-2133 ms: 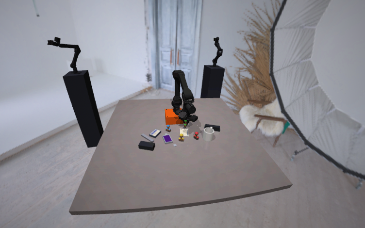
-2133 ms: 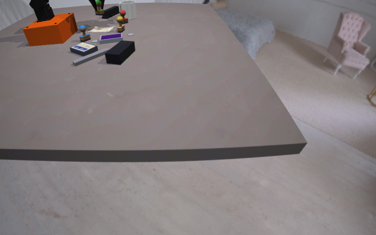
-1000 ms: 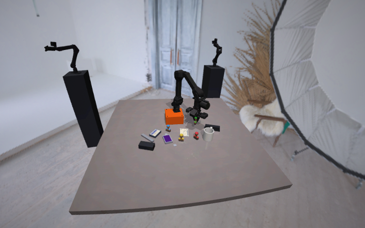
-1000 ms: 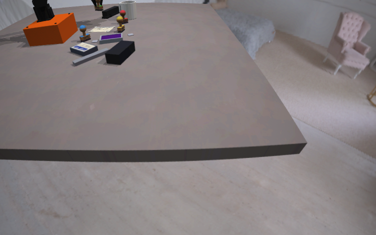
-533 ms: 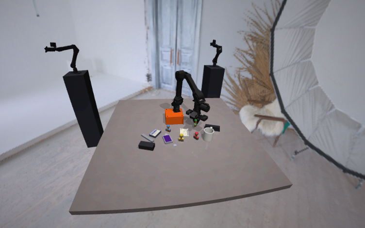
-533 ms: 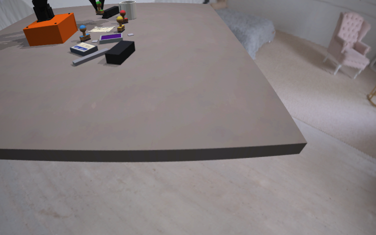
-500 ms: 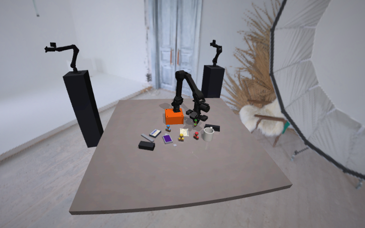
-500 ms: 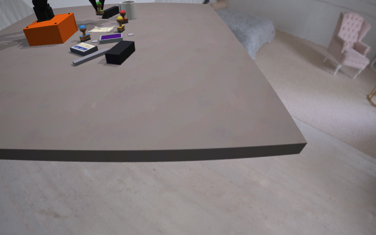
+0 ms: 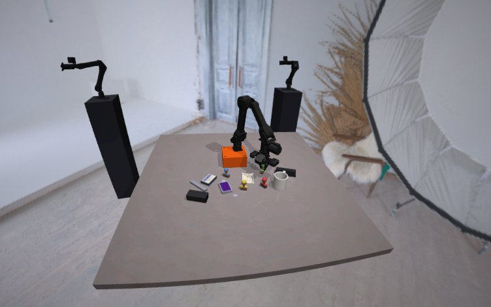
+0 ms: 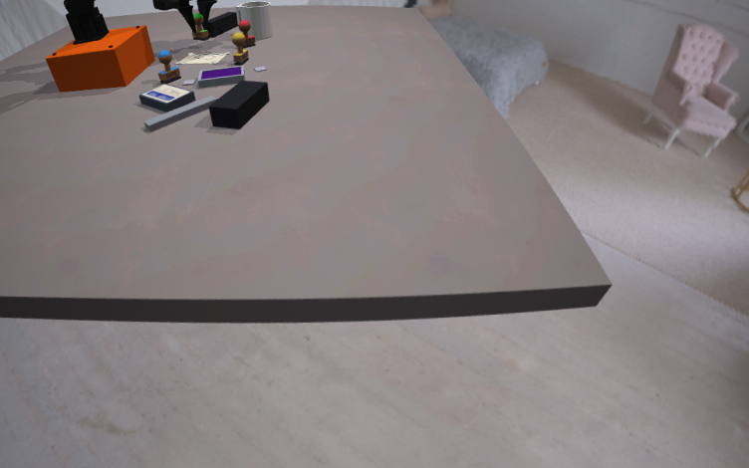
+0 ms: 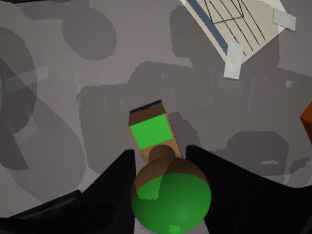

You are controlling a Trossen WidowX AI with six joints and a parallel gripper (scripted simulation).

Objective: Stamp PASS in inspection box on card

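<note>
Now: gripper tip 11 cm to the left of the white card, 4 cm above it and 1 cm short of it. From my gripper tip the other things lie so: green-knobbed stamp: right at my gripper tip; then white mug: 13 cm ahead, 6 cm to the left, 1 cm below; then red-knobbed stamp: 12 cm ahead, 4 cm to the right, 2 cm below.
</note>
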